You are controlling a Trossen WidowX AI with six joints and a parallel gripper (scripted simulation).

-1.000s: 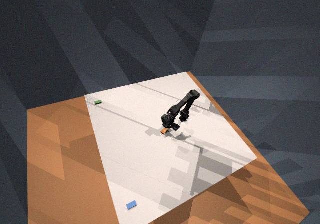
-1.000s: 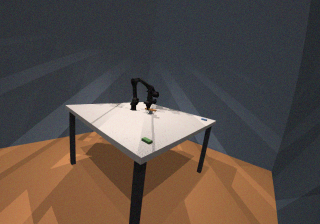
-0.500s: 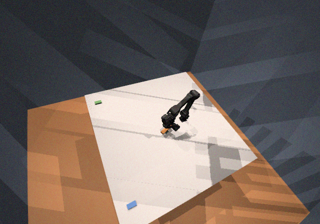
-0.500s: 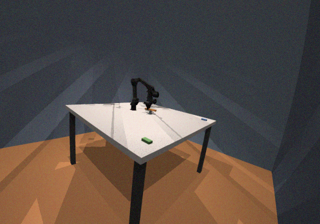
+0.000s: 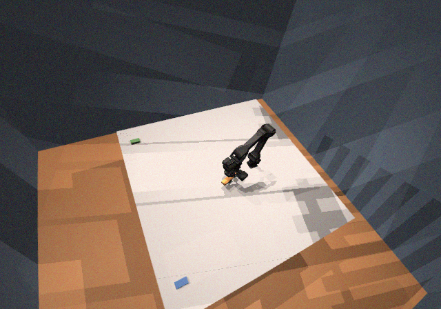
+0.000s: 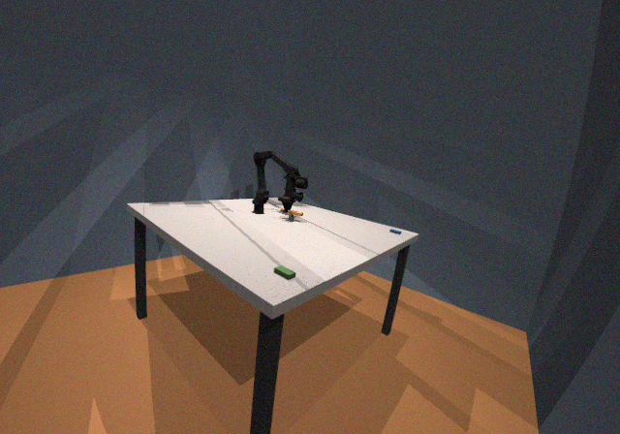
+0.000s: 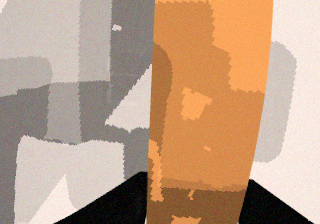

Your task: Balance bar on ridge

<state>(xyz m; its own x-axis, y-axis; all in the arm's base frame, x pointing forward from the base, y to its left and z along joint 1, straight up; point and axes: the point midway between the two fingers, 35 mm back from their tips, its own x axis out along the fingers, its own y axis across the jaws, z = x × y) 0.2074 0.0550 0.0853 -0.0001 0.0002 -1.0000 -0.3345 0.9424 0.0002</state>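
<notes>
Right now the orange bar is 30 mm ahead of my gripper tip and 10 mm to the left of it. Round my gripper tip: blue block 530 mm ahead, 440 mm to the left, 40 mm below; green block 530 mm ahead, 560 mm to the right, 40 mm below.
</notes>
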